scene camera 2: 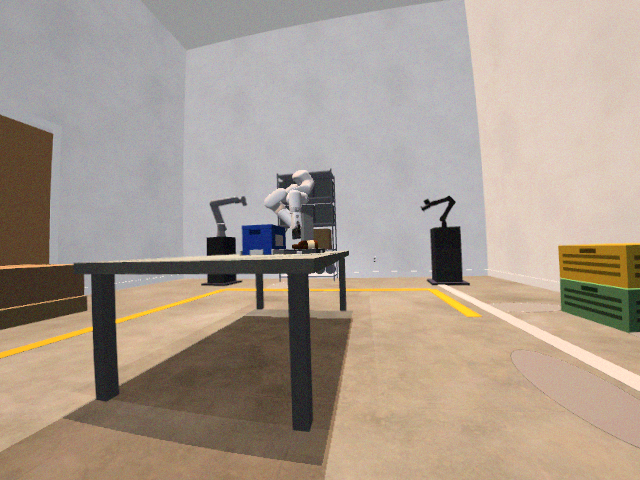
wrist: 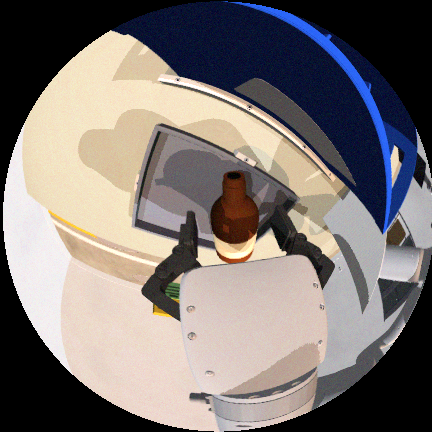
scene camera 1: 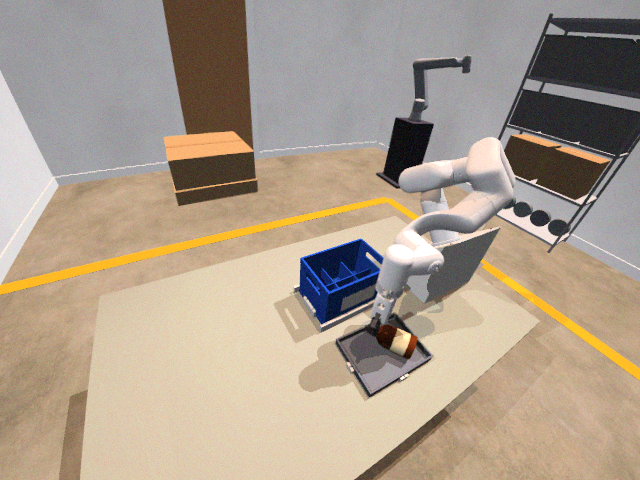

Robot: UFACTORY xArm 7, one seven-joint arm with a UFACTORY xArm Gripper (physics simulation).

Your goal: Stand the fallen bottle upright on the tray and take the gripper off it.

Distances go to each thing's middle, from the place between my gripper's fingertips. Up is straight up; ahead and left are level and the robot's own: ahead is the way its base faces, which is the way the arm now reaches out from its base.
I see the brown bottle point(scene camera 1: 396, 340) 5 cm to the left of my hand, 5 cm below it and 5 cm behind it. Also, from my hand: white rail point(wrist: 213, 91) 11 cm to the right, 7 cm below.
